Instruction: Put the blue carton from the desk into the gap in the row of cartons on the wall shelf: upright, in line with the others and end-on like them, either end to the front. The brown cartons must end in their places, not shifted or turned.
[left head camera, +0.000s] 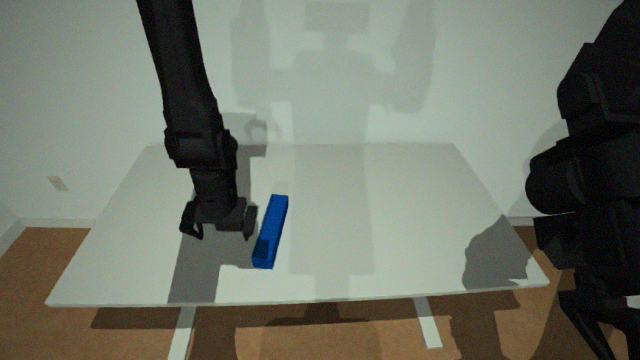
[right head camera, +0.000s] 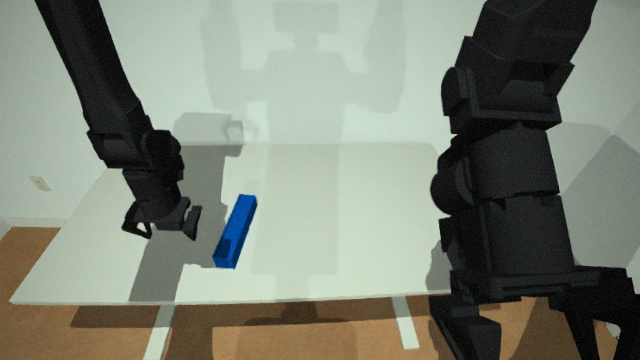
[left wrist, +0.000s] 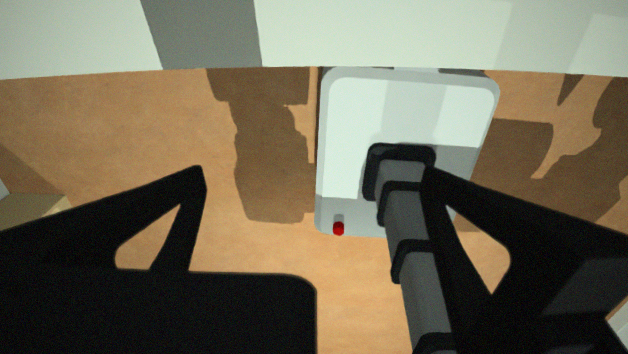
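The blue carton (left head camera: 271, 231) (right head camera: 236, 231) lies on its long side on the white desk (left head camera: 415, 225) (right head camera: 390, 225) (left wrist: 350, 30), slanting slightly, its near end toward the desk's front edge. My left gripper (left head camera: 221, 235) (right head camera: 170, 236) (left wrist: 313, 177) is open and empty, above the desk to the left of the carton and apart from it. My right gripper (right head camera: 542, 345) is open at the lower right, past the desk's front right corner; its fingertips are cut off by the picture's edge. The wall shelf, its gap and the brown cartons do not show in these views.
The robot's white base (left wrist: 350, 120) with a dark column and a red knob (left wrist: 338, 228) stands on the brown floor before the desk. The wall rises behind the desk, with an outlet (left head camera: 57, 183) (right head camera: 40, 183) at the left. A tan object (left wrist: 32, 212) partly shows at the left wrist view's left edge.
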